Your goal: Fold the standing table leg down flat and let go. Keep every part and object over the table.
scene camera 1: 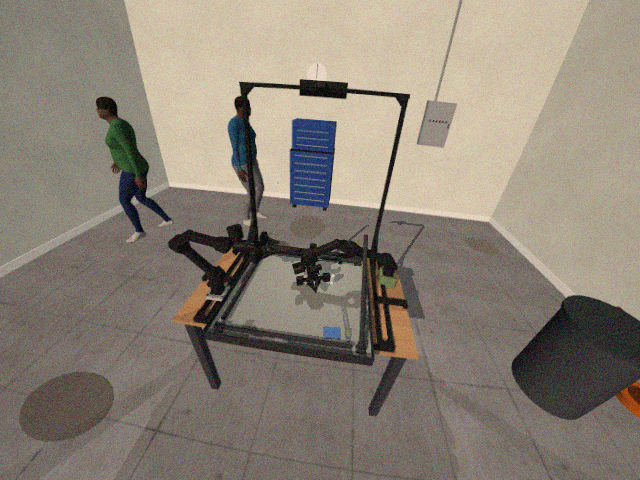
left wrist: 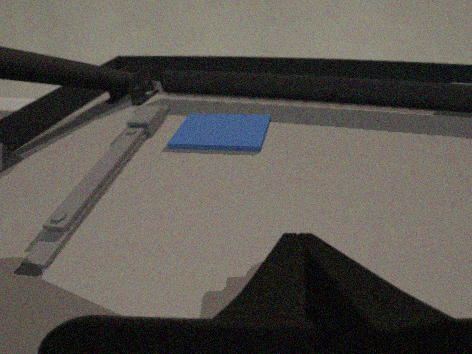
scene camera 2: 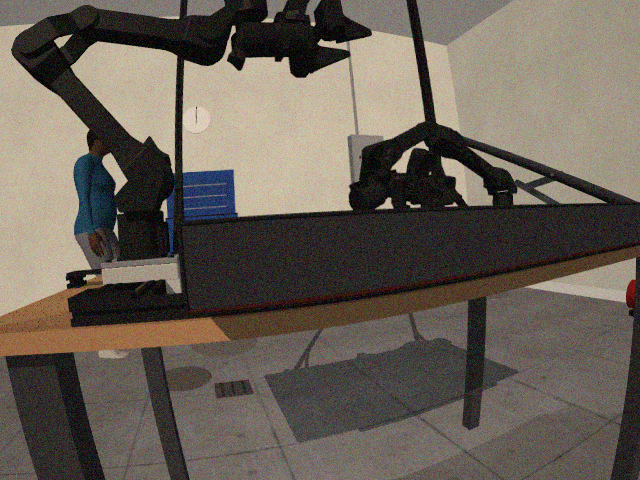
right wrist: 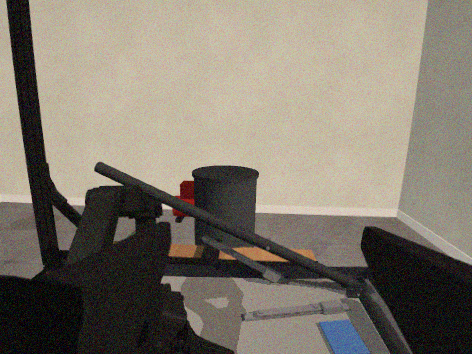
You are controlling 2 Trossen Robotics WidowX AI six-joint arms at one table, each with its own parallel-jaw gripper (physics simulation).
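Frame: origin at the left arm's base, x ahead, y left, z up, level; metres.
Seen in the pictures: left gripper, between the fingertips: (scene camera 1: 316, 292) (left wrist: 296, 247) (scene camera 2: 461, 198); right gripper, between the fingertips: (scene camera 1: 277, 247) (scene camera 2: 360, 43) (right wrist: 266, 234); left arm's base, origin of its link: (scene camera 1: 388, 273); right arm's base, origin of its link: (scene camera 1: 217, 290) (scene camera 2: 143, 257).
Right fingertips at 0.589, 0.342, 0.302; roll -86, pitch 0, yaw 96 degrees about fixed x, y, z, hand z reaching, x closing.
Pixels of each thing's top centre, then the offset from my right fingertips to it, as dx, dy, dz. "pt": a spot on its surface instead. Level surfaces: height alone.
- upturned grey table panel, height of its surface: dz -0.336
- grey strut, centre of its top: (left wrist: 110, 148) (right wrist: 297, 305) (scene camera 1: 345, 320) -0.368, +0.071, -0.318
- blue square, a spot on its surface: (left wrist: 220, 132) (right wrist: 339, 337) (scene camera 1: 331, 330) pt -0.308, +0.139, -0.329
- second grey brace, a spot on its surface: (right wrist: 240, 257) (scene camera 2: 543, 197) pt -0.456, -0.054, -0.272
The table leg (scene camera 1: 365, 304) (scene camera 2: 547, 170) (left wrist: 55, 70) (right wrist: 200, 212) is a long dark tube. It rises at a slant from its hinge at the near right corner of the upturned grey table panel (scene camera 1: 268, 312) (left wrist: 350, 190); its far end is up in the air. A grey strut (left wrist: 90, 185) (right wrist: 295, 311) lies low along the panel near the hinge. My left gripper (scene camera 1: 315, 290) (left wrist: 296, 247) is shut and empty, low over the panel's middle, apart from the leg. My right gripper (scene camera 2: 360, 43) (right wrist: 266, 234) is open and empty, high up, away from the leg.
A blue square (scene camera 1: 331, 332) (left wrist: 220, 132) (right wrist: 345, 336) lies on the panel near the hinge. A second grey brace (scene camera 2: 537, 186) (right wrist: 240, 257) slants beside the leg. A green block (scene camera 1: 387, 280) is by the left arm's base. A black overhead frame (scene camera 1: 392, 165) stands behind.
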